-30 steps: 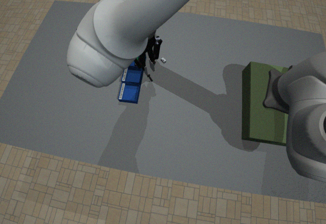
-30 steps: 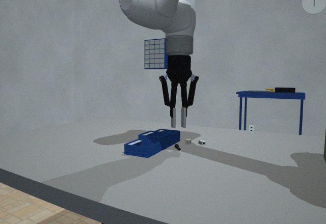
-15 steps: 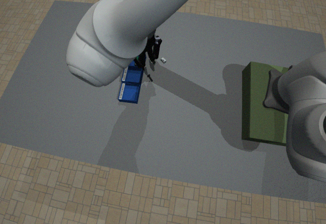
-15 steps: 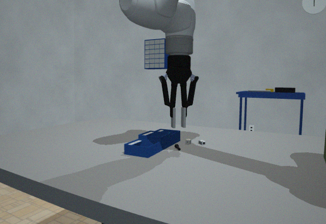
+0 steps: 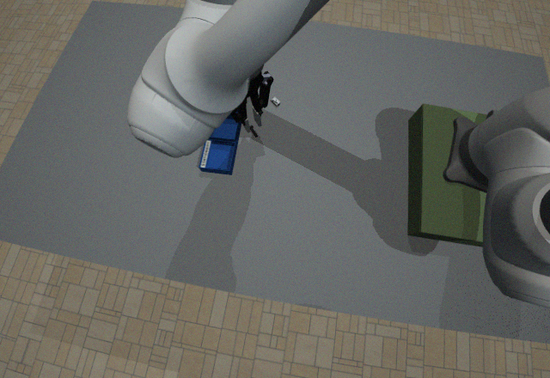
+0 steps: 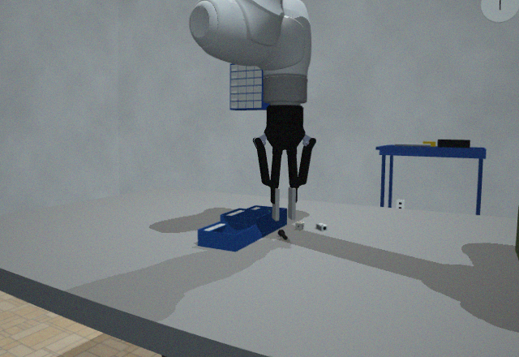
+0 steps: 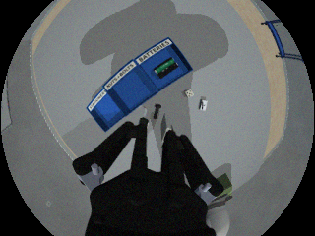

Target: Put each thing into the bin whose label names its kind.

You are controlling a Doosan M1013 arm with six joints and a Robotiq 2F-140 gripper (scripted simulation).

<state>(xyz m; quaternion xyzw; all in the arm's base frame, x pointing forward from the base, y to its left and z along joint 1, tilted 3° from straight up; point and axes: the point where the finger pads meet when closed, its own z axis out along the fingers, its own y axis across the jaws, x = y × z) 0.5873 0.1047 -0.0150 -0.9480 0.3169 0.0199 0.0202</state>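
Right now my hand is 10 mm short of the black thing and 70 mm above it. Also, from my hand: white piece (20 mm ahead, 90 mm to the right, 60 mm below); then green thing (90 mm ahead, 50 mm to the right, 40 mm below).
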